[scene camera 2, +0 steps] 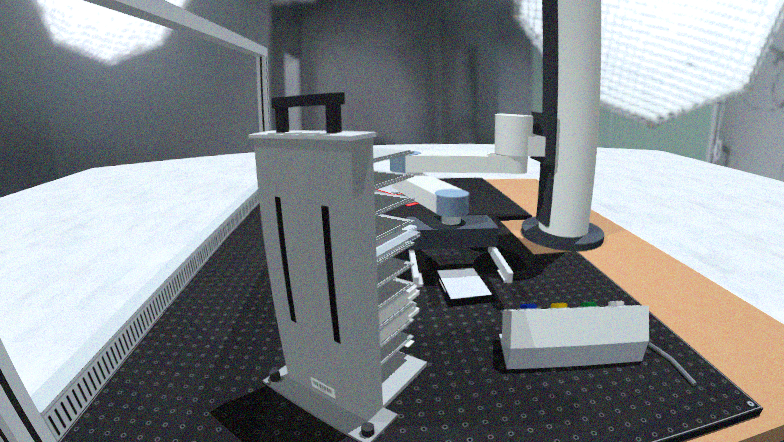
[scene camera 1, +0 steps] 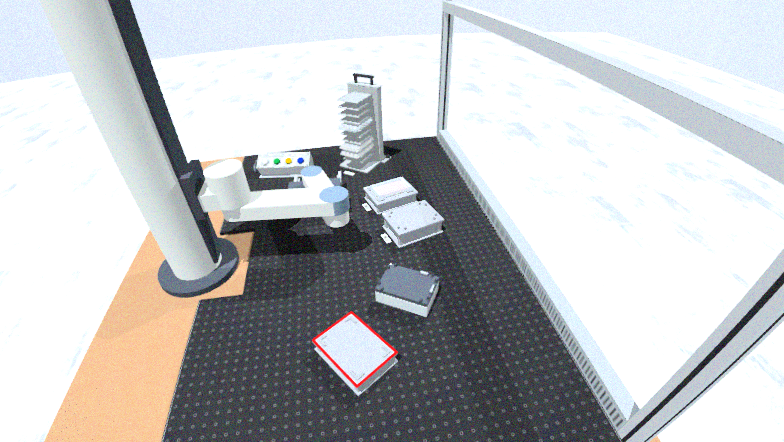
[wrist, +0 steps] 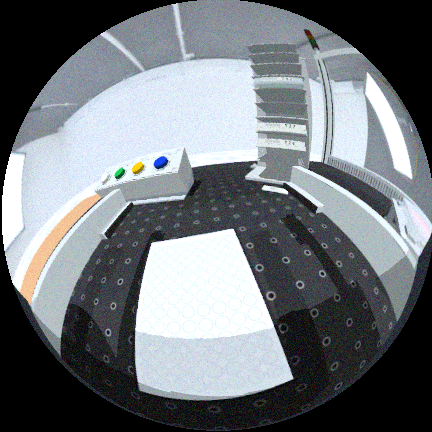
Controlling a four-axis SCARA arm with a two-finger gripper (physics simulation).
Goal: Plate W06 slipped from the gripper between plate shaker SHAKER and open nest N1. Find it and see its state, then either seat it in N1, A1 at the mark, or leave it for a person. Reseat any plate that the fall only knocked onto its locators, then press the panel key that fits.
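Frame: origin at the arm's base, x ahead, y left, z up, level; metres.
Seen in the pictures: gripper, fingertip midpoint: (scene camera 2: 464, 280) (wrist: 204, 182); arm's base, link origin: (scene camera 2: 562, 234) (scene camera 1: 200, 267).
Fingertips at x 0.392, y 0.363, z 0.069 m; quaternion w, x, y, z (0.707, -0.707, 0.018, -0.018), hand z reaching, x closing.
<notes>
Pixels of each thing's top centre, then the offset from my fingertips to it. "spot": a spot on its surface instead.
- white plate, top centre: (wrist: 194, 303) (scene camera 2: 463, 281) 0.017 m back, 0.075 m right, 0.042 m down
- Nest N1, top centre: (scene camera 1: 412, 213) 0.299 m ahead, 0.327 m right, 0.010 m up
- shaker, surface spot: (scene camera 1: 407, 285) spot: 0.222 m ahead, 0.611 m right, 0.001 m down
- key panel, top centre: (scene camera 2: 580, 302) (wrist: 132, 158) (scene camera 1: 283, 154) 0.140 m back, 0.156 m left, 0.028 m up
- Nest N2, surface spot: (scene camera 1: 390, 191) spot: 0.251 m ahead, 0.187 m right, 0.011 m up
- red-edged block, top centre: (scene camera 1: 353, 344) (scene camera 2: 393, 186) 0.067 m ahead, 0.757 m right, 0.010 m down
- framed rail, surface spot: (scene camera 1: 516, 247) spot: 0.573 m ahead, 0.519 m right, 0.015 m down
A white plate (scene camera 2: 464, 283) (wrist: 205, 300) lies flat on the dark mat, with faint rows of circles on its top. No label is readable on it. My gripper (scene camera 2: 458, 266) (wrist: 204, 182) is open and empty above the plate, one finger out to each side. In scene camera 1, the arm hides the plate and most of the gripper. Nest N1 (scene camera 1: 412, 217) is a grey block with small studs and no plate. The shaker (scene camera 1: 407, 285) has a bare dark top. The key panel (scene camera 1: 284, 164) (scene camera 2: 573, 334) (wrist: 150, 175) has white, green, yellow and blue keys.
A tall plate rack (scene camera 1: 376, 120) (scene camera 2: 318, 175) stands at the mat's far end, with several shelves and some plates. Nest N2 (scene camera 1: 390, 191), beside N1, bears a pinkish-topped plate. A red-edged block (scene camera 1: 355, 349) lies beyond the shaker. A framed rail (scene camera 1: 516, 247) runs along one side.
</notes>
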